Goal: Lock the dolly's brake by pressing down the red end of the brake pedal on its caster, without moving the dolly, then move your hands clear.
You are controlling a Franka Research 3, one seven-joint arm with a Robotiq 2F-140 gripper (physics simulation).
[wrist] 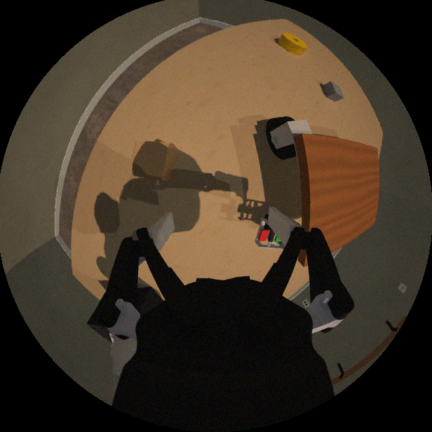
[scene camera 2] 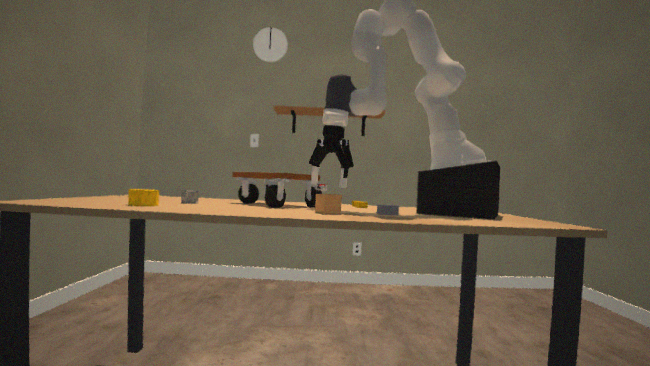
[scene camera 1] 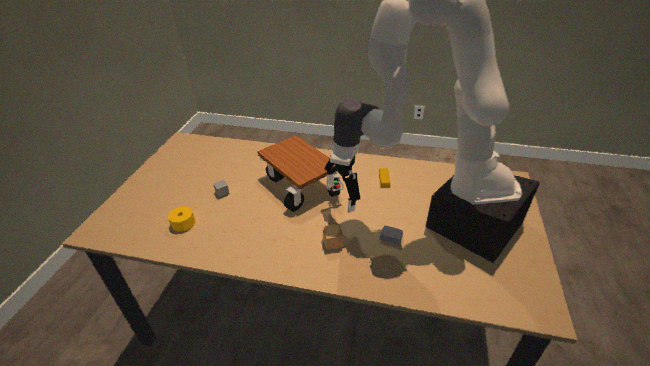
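The dolly (scene camera 1: pixel 295 160) (scene camera 2: pixel 275 175) (wrist: pixel 340 180) stands upright on its wheels, with a brown wooden deck. The brake pedal at its gripper-side caster has a red end (scene camera 1: pixel 337 186) (scene camera 2: pixel 322 185) (wrist: pixel 264 235) pointing outward and a green end (scene camera 1: pixel 336 180) (wrist: pixel 278 239) nearer the deck. My gripper (scene camera 1: pixel 342 196) (scene camera 2: pixel 329 181) (wrist: pixel 220 218) is open and empty, pointing down. One fingertip is close beside the deck edge and over the pedal's green side, partly hiding the pedal in the wrist view; the other is out over the table. Contact with the pedal cannot be told.
An open brown box (scene camera 1: pixel 333 237) (scene camera 2: pixel 328 204) and a blue-grey block (scene camera 1: pixel 391 235) (scene camera 2: pixel 387 210) lie on the near side. A yellow block (scene camera 1: pixel 384 178) (scene camera 2: pixel 359 204) lies right of the dolly. A grey cube (scene camera 1: pixel 221 189) (wrist: pixel 333 91) and yellow cylinder (scene camera 1: pixel 181 219) (wrist: pixel 292 44) stand left.
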